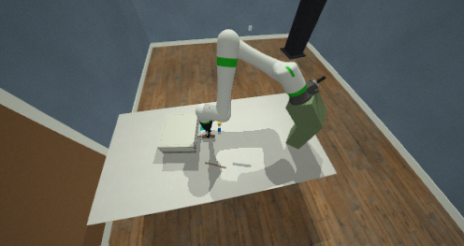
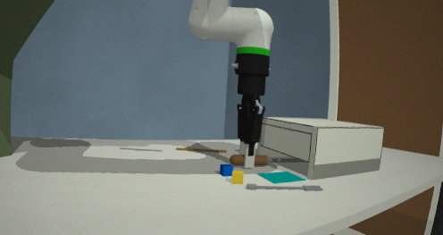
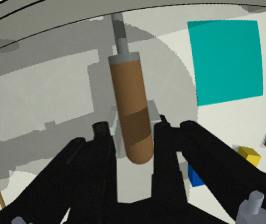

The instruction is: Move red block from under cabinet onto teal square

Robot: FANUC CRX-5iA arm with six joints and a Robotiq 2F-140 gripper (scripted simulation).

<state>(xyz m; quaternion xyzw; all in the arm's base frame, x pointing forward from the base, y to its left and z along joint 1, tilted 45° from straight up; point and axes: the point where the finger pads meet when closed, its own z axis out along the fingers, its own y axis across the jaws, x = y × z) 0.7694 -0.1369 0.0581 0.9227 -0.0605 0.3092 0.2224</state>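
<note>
The blue block lies 100 mm behind my hand, 40 mm to the right of it and 30 mm below it. Also, from my hand: teal square 130 mm to the right, 40 mm below, 10 mm ahead; then yellow cube 120 mm behind, 110 mm to the right, 30 mm below; then hooked tool 130 mm ahead, 80 mm to the right, 20 mm below.
</note>
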